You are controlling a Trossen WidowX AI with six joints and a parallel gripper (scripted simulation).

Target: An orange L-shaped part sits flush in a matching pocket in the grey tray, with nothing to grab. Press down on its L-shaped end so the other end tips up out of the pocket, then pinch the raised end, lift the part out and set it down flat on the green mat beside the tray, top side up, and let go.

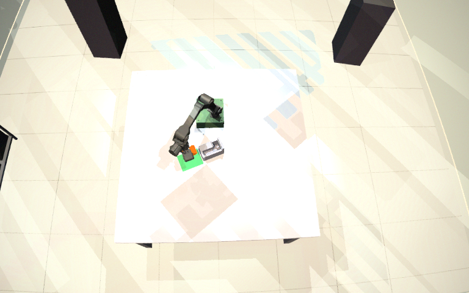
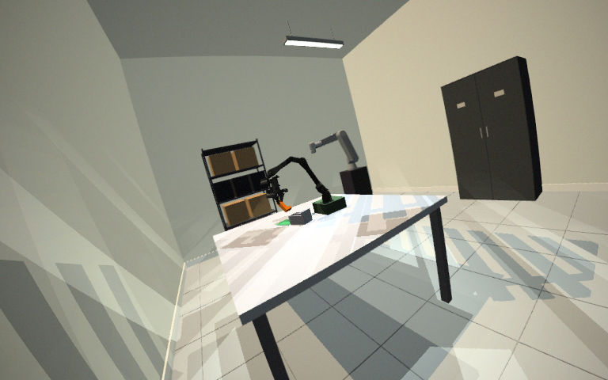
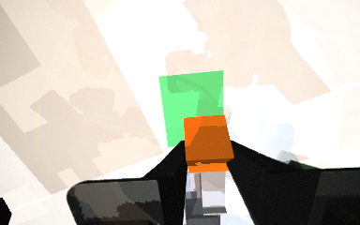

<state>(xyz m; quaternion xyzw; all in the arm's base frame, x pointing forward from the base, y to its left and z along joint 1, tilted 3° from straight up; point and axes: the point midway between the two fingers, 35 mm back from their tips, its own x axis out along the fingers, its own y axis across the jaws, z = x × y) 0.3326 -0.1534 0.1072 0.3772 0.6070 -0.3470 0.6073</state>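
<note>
The green mat is 170 mm below my gripper tip, 10 mm to the left of it and 10 mm behind it. The rest, counted from my gripper tip: orange part: 30 mm below, 30 mm behind, 20 mm to the left.
</note>
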